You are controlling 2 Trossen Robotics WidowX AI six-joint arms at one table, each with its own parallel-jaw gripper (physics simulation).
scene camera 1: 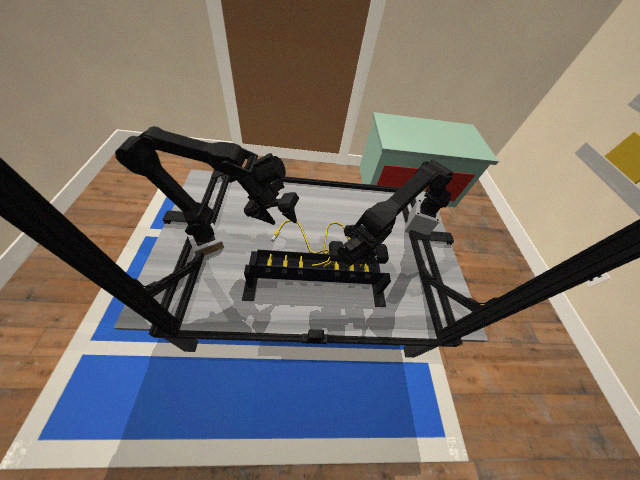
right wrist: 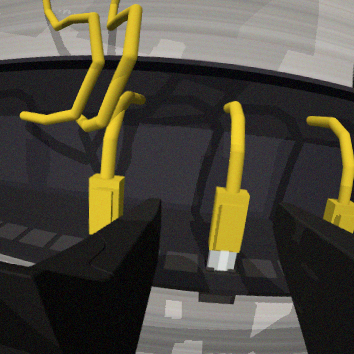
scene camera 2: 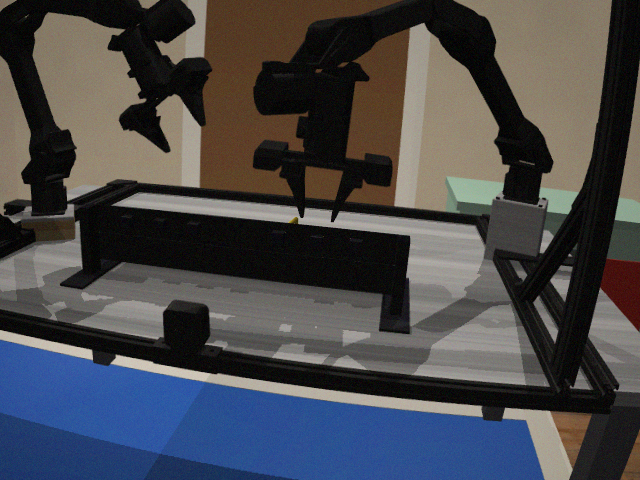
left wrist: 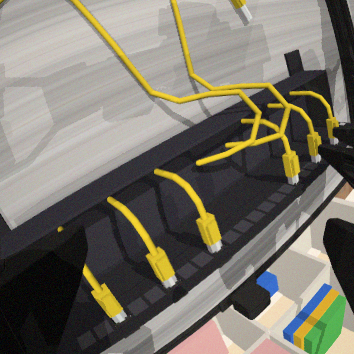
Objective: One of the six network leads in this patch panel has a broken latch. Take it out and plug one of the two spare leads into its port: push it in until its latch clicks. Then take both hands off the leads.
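Places are measured from the left arm's base along level axes (x left, y ahead, z down), in millimetres.
Where they show: left gripper, between the fingertips: (scene camera 1: 285,223) (scene camera 2: 185,139) (left wrist: 209,236); right gripper, between the fingertips: (right wrist: 219,212) (scene camera 2: 317,219) (left wrist: 325,139); left arm's base, origin of its link: (scene camera 1: 203,236) (scene camera 2: 48,211); right arm's base, origin of its link: (scene camera 1: 428,210) (scene camera 2: 521,199).
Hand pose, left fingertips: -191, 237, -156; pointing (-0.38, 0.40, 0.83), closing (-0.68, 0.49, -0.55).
Things, the pixels of their top centre, and the offset from my left fingertips, as dx, dy, dz. "*": a spot on its surface instead.
- black patch panel, centre of its top: (left wrist: 272,199) (scene camera 2: 241,214) (scene camera 1: 319,263) -144, +56, +91
- right group, a spot on its surface: (right wrist: 230,220) (left wrist: 318,141) * -202, +156, +105
- small black box, a spot on its surface: (scene camera 2: 186,324) (scene camera 1: 317,339) * -335, -63, +161
The black patch panel (scene camera 1: 317,276) (scene camera 2: 232,253) (right wrist: 175,66) holds two groups of three yellow leads. Which latch is broken I cannot tell. My right gripper (scene camera 2: 317,218) (right wrist: 219,212) is open part way and empty, its fingers apart on either side of the middle lead of the right group (right wrist: 230,220) (left wrist: 314,145). My left gripper (scene camera 1: 284,222) (scene camera 2: 185,137) is wide open and empty, raised above and behind the panel's left half. One spare lead (scene camera 1: 273,237) ends behind the panel's left part. The other spare lead (scene camera 1: 336,223) loops toward my right arm, which hides its end in scene camera 1.
Cables of the spare leads cross behind the right group in the left wrist view. A black frame (scene camera 1: 248,336) with a small black box (scene camera 1: 316,335) (scene camera 2: 186,324) runs along the front edge. A mint cabinet (scene camera 1: 434,139) stands behind at the right.
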